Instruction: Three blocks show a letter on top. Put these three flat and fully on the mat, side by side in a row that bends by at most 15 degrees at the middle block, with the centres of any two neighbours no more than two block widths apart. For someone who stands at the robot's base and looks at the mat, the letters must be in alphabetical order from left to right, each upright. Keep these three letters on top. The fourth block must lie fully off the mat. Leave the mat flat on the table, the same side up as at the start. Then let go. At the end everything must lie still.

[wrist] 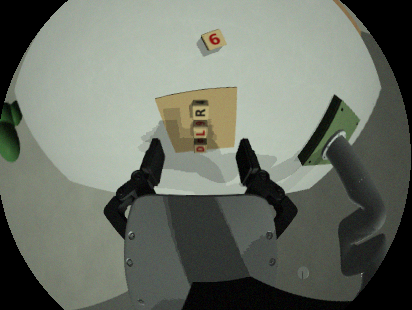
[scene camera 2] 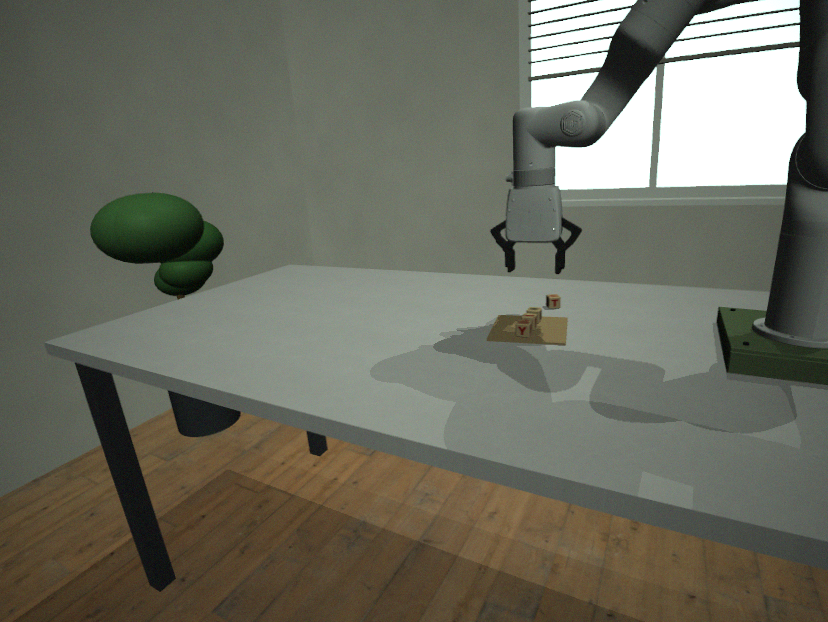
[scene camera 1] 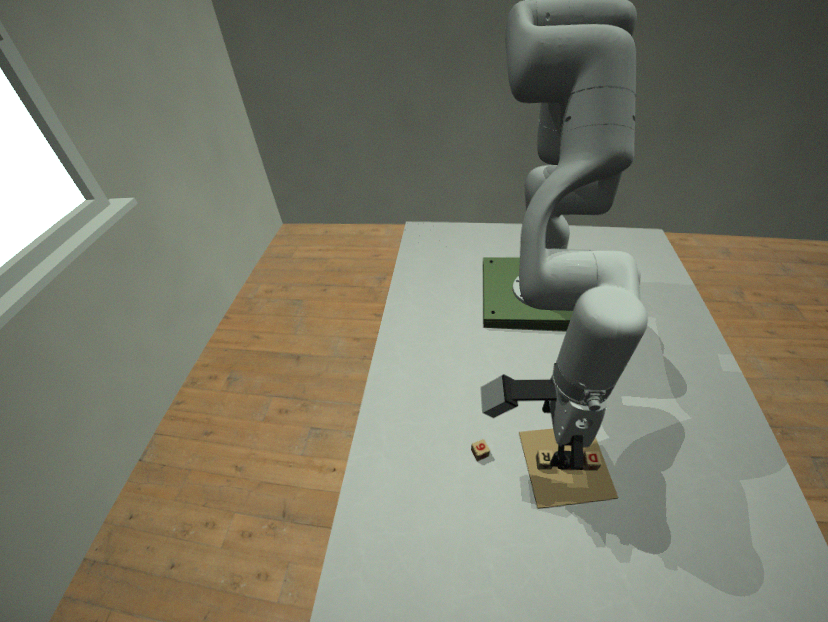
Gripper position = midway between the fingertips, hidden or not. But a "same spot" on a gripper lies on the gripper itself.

Scene:
My gripper shows in the wrist view, in scene camera 2 (534, 271) and in scene camera 1. A tan mat shows in the wrist view, in scene camera 2 and in scene camera 1 (555, 487). One and the same spot on the tan mat: (wrist: 176, 109) is (scene camera 2: 512, 319). The same spot on my gripper: (scene camera 1: 574, 459) is (wrist: 109, 221).

